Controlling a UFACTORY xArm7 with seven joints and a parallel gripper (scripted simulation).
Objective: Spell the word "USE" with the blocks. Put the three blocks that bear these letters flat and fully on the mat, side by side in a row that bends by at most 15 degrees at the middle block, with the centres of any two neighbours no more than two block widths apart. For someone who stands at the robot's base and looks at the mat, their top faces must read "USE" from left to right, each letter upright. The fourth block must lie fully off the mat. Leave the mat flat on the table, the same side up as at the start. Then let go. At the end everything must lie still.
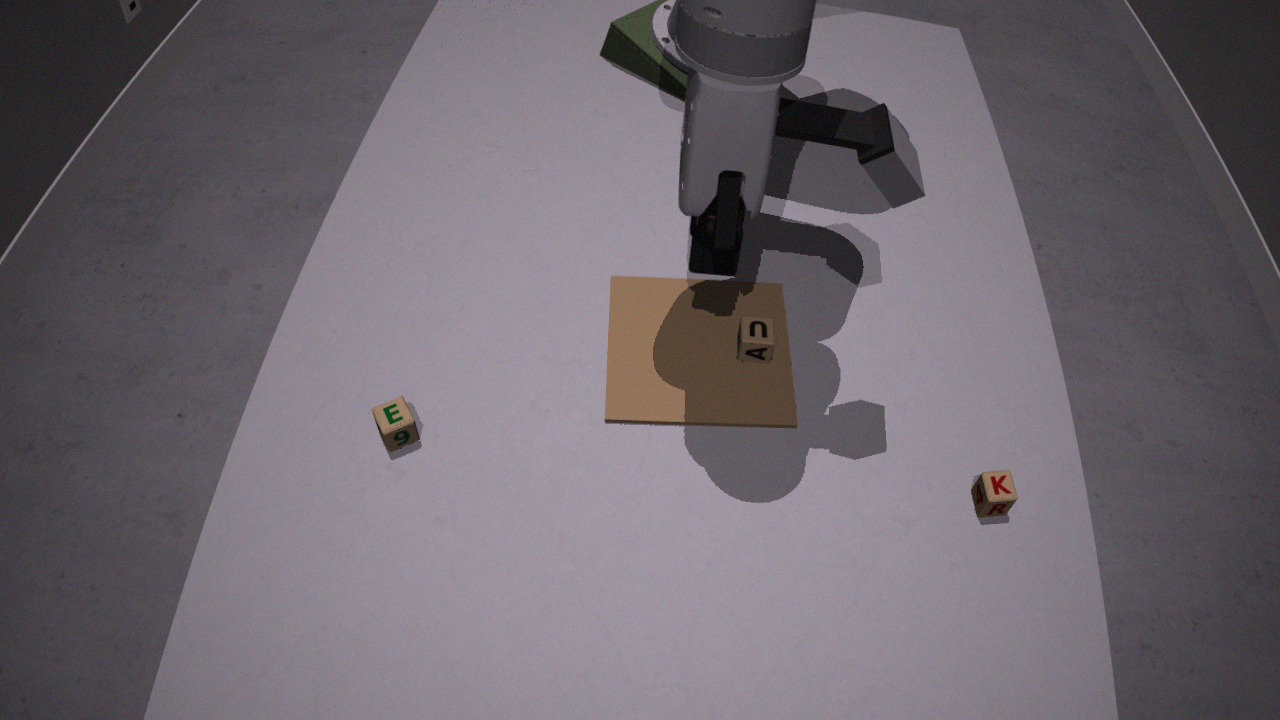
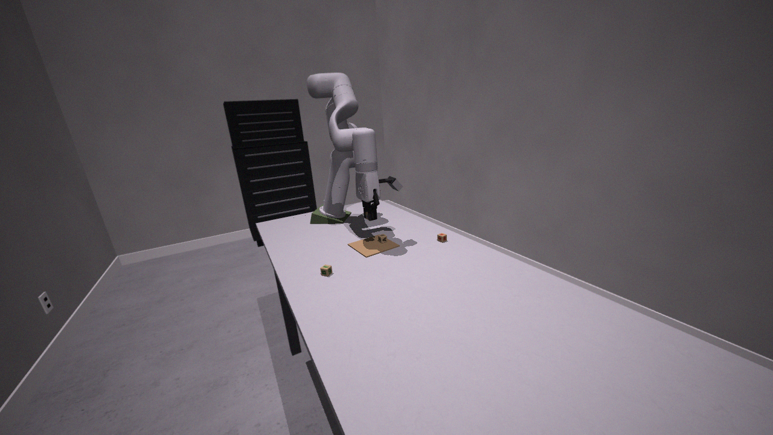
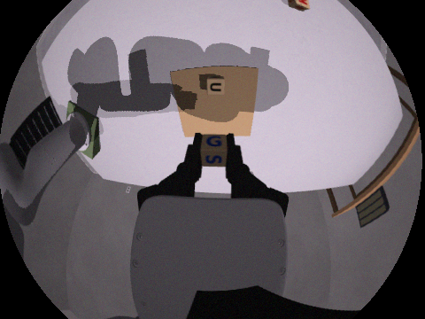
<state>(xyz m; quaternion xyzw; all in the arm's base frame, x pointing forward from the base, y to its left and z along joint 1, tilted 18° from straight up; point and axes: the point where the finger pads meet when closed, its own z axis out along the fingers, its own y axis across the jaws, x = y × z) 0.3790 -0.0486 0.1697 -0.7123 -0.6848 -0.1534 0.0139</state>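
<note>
Right now the tan mat is 12 cm below my hand. From my hand the other things lie so: U block 11 cm below, 4 cm to the left; S block 1 cm below; E block 22 cm to the right, 11 cm below, 10 cm ahead.
</note>
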